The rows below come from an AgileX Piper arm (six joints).
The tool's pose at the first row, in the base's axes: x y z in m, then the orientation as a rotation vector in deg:
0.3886, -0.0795, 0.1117, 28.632, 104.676, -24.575
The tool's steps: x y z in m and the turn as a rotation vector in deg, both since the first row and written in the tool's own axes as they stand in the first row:
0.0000, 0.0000, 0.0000, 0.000, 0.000, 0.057
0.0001, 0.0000, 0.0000, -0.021, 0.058, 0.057
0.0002, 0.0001, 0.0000, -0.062, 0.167, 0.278
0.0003, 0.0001, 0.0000, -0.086, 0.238, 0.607
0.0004, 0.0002, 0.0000, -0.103, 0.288, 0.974
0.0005, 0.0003, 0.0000, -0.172, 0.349, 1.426
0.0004, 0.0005, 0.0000, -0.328, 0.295, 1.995
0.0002, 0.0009, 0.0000, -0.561, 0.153, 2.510
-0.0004, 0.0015, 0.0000, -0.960, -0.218, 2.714
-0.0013, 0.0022, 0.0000, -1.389, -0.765, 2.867
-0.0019, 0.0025, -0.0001, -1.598, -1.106, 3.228
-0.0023, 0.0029, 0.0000, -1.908, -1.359, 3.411
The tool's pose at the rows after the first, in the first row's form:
0.3886, -0.0795, 0.1117, 28.683, 104.658, -24.536
0.3886, -0.0795, 0.1116, 28.686, 104.716, -24.506
0.3886, -0.0794, 0.1115, 28.887, 104.756, -24.298
0.3886, -0.0794, 0.1114, 29.186, 104.721, -24.039
0.3886, -0.0793, 0.1113, 29.517, 104.652, -23.764
0.3886, -0.0792, 0.1112, 29.891, 104.572, -23.380
0.3888, -0.0790, 0.1113, 30.274, 104.353, -22.857
0.3890, -0.0787, 0.1115, 30.528, 104.076, -22.316
0.3895, -0.0783, 0.1120, 30.324, 103.705, -21.875
0.3901, -0.0778, 0.1128, 30.001, 103.185, -21.475
0.3904, -0.0776, 0.1134, 30.074, 102.764, -21.101
0.3908, -0.0773, 0.1138, 29.947, 102.499, -20.737

